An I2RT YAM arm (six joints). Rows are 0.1 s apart.
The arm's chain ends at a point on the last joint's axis. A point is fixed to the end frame.
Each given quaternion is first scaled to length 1.
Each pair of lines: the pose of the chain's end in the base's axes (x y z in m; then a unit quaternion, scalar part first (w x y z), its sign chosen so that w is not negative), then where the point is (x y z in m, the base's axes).
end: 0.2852, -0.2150, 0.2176, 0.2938, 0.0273, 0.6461, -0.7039
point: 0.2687 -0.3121 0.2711
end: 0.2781, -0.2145, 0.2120, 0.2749, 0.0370, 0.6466, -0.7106
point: 0.2580 -0.3107 0.2659
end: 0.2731, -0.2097, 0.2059, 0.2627, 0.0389, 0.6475, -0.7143
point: 0.2517 -0.3054 0.2602
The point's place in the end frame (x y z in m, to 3 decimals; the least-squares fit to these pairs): 0.028 -0.056 0.093
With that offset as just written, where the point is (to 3 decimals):
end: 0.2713, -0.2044, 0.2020, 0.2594, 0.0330, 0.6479, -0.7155
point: 0.251 -0.300 0.257
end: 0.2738, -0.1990, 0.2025, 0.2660, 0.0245, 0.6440, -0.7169
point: 0.255 -0.294 0.259
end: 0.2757, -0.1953, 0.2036, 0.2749, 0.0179, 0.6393, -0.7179
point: 0.259 -0.290 0.261
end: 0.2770, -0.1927, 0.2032, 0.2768, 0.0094, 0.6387, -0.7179
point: 0.262 -0.288 0.261
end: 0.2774, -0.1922, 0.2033, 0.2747, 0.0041, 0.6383, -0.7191
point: 0.263 -0.287 0.262
